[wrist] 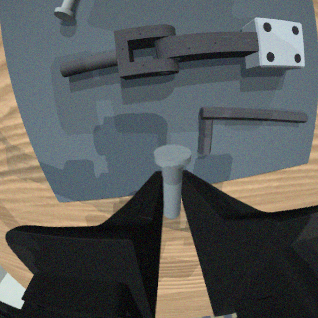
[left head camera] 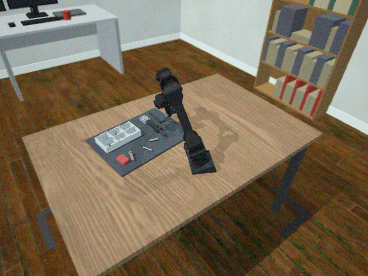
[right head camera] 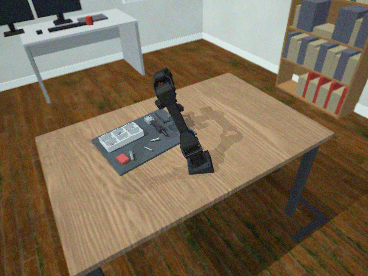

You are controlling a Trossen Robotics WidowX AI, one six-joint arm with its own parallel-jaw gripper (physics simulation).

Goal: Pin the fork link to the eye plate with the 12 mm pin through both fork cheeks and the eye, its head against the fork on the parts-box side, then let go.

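Places are measured from the arm's base along level axes (x down, y right, z back), in centimetres.
Pixels of known places: gripper, fingertip midpoint: [wrist: 170, 176] [left head camera: 168, 116] [right head camera: 171, 116]; arm's base, origin of the base link: [left head camera: 200, 161] [right head camera: 198, 161].
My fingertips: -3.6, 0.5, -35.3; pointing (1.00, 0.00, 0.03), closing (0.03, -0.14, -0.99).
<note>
For each thing: its middle in the pictures, then the offset to it from my fingertips, as dx, dy, dz. "*": a spot on its surface instead. Level surfaces: height alone.
- grey headed pin, body centre: [wrist: 171, 187] -0.8, +0.3, -0.1
- dark fork link, body centre: [wrist: 116, 57] +4.3, -7.7, +4.9
- white block, body centre: [wrist: 273, 45] [left head camera: 145, 119] [right head camera: 149, 119] +4.3, -11.1, -8.3
- L-shaped hex key, body centre: [wrist: 258, 130] +5.0, -3.1, -9.0
- dark mat, its level: dx +5.5
- white parts box, body centre: [left head camera: 118, 136] [right head camera: 121, 136] +3.7, -29.3, +0.5
- red block, body centre: [left head camera: 122, 159] [right head camera: 122, 159] +4.7, -32.7, +17.2
- nearby, surface spot: [wrist: 65, 11] * +3.9, -11.6, +9.5
My gripper [wrist: 170, 176] is shut on a grey headed pin [wrist: 171, 192], its wide head beyond the fingertips. The pin is apart from the fork, on the hex-key side in the wrist view. The dark fork link [wrist: 147, 72] lies on the mat, its rod pointing left there. The eye plate's dark bar [wrist: 215, 46] reaches between the fork cheeks from a white block [wrist: 280, 42] [left head camera: 145, 119] [right head camera: 149, 120] with dark holes. The hole alignment is too small to tell. In the head views the fingertips are hard to make out against the arm.
An L-shaped hex key [wrist: 255, 115] lies beside the link on the dark mat [wrist: 30, 100] [left head camera: 145, 157]. The white parts box [left head camera: 120, 144] [right head camera: 122, 142], a red block [left head camera: 122, 159] [right head camera: 122, 158] and several loose pins, one nearby [wrist: 65, 11], are also on the mat.
</note>
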